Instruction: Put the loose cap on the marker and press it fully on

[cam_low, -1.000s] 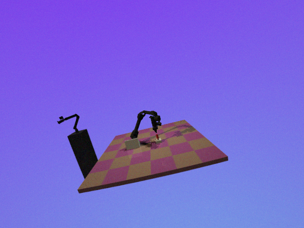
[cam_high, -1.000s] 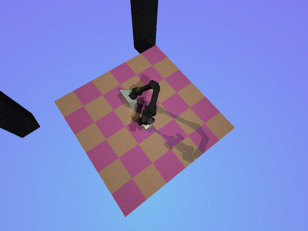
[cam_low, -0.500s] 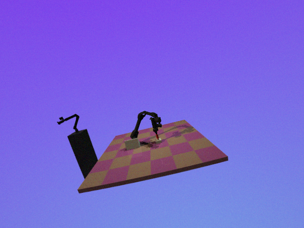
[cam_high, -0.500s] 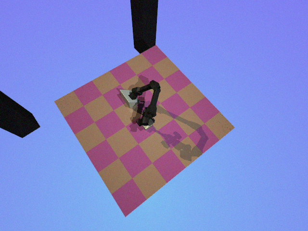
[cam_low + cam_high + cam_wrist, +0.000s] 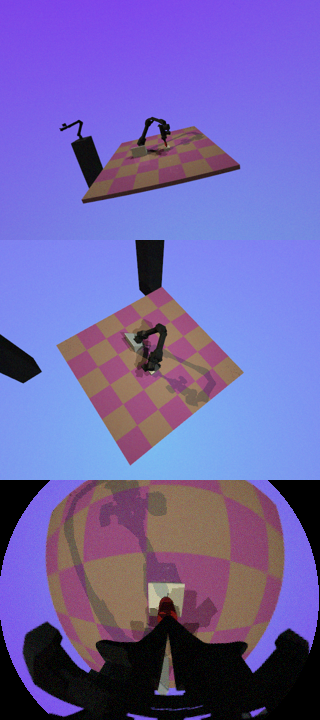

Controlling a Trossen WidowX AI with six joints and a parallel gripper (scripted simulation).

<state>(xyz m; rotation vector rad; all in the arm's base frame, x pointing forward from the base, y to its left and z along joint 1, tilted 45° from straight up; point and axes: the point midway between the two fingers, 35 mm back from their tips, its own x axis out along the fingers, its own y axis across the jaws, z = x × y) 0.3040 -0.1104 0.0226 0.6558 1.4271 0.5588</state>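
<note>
The red cap is 30 mm below my gripper tip. The rest, counted from my gripper tip: pale holder block: 80 mm below.
</note>
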